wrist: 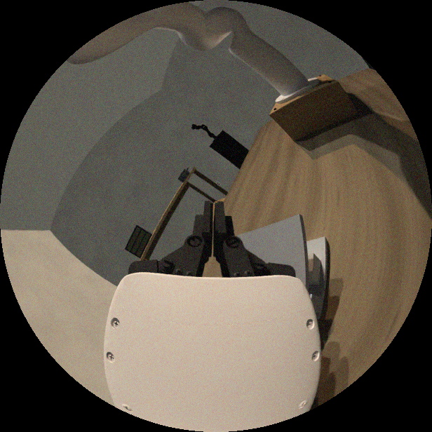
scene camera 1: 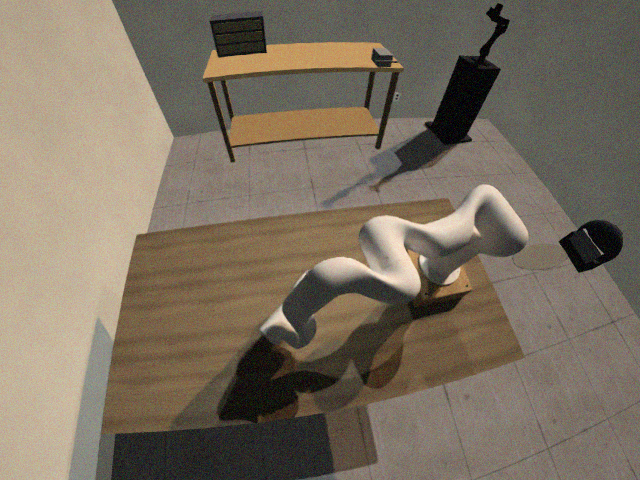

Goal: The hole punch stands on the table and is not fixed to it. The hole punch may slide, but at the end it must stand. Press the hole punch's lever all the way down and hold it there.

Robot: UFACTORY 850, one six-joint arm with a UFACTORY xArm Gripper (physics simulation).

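You'd see a hole punch (wrist: 316, 248) here, and my gripper (wrist: 212, 213) as well.
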